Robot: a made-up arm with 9 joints.
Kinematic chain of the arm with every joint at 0, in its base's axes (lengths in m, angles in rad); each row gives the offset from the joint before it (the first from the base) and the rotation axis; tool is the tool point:
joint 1: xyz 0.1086 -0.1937 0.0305 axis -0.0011 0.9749 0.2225
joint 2: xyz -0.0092 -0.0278 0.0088 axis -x
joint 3: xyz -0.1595 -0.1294 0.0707 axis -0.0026 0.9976 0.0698
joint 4: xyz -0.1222 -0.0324 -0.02 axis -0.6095 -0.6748 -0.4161
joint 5: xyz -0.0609 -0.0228 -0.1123 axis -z
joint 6: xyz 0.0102 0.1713 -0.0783 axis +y
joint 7: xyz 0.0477 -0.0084 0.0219 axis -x
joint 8: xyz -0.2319 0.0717 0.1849 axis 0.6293 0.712 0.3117
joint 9: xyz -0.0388 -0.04 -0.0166 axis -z
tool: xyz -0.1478 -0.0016 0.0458
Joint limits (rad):
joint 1: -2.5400..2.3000
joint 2: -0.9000..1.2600
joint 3: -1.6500..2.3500
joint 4: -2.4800..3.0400
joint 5: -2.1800..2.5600
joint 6: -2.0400..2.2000
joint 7: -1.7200..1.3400
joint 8: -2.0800..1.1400
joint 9: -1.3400..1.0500
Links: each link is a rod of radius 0.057 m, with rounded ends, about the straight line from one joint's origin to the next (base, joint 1, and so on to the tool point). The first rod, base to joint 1, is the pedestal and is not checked.
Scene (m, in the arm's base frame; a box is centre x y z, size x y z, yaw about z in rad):
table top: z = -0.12
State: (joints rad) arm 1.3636 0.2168 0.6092 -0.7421 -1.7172 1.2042 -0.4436 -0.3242 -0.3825
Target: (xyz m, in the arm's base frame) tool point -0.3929 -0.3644 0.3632
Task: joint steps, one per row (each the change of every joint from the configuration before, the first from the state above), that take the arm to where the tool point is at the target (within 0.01 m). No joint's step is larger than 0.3 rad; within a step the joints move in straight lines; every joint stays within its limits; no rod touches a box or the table.
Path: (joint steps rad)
1: -0.0185 -0.2234 -0.0469 -0.1328 -0.0615 -0.2972 -0.0443 -0.0256 0.0035
2: -0.0185 -0.2233 -0.0468 -0.1327 -0.0615 -0.2972 -0.0444 -0.0256 0.0035
3: -0.0185 -0.2234 -0.0469 -0.1328 -0.0615 -0.2971 -0.0443 -0.0256 0.0036
4: -0.0184 -0.2233 -0.0469 -0.1327 -0.0615 -0.2972 -0.0444 -0.0255 0.0035
5: -0.0185 -0.2234 -0.0469 -0.1328 -0.0615 -0.2972 -0.0443 -0.0256 0.0035

